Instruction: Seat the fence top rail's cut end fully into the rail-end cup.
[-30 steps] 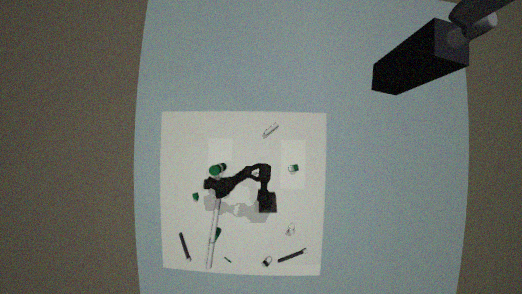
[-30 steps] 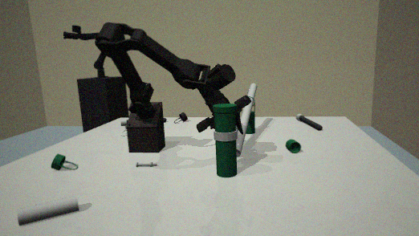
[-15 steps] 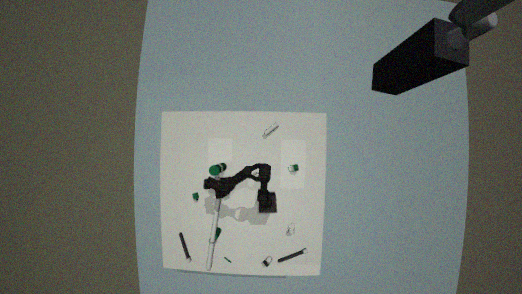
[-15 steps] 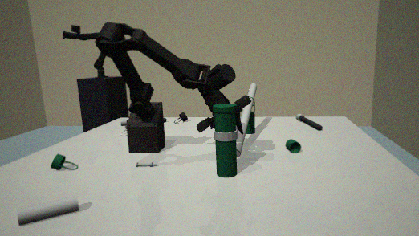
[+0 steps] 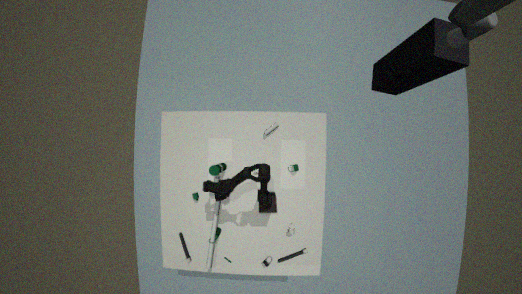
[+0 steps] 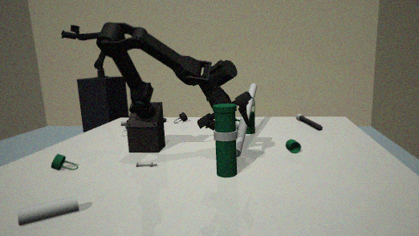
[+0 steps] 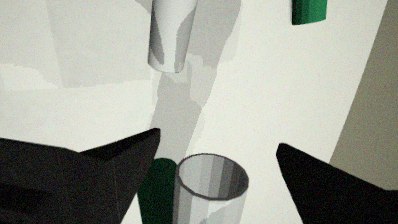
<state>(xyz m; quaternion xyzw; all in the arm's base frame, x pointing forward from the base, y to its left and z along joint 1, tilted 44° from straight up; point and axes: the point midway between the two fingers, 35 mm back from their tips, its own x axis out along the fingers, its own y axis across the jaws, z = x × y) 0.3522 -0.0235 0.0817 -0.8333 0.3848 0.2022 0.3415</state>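
Right now my gripper tip is 40 mm to the left of the rail-end cup, 20 mm below it and 10 mm past it. Also, from my gripper tip: bolt 290 mm behind, 110 mm to the right, 90 mm below; then green post 400 mm to the left, 40 mm behind, 10 mm above; then silver brace band 70 mm to the right, 20 mm above, 10 mm behind.
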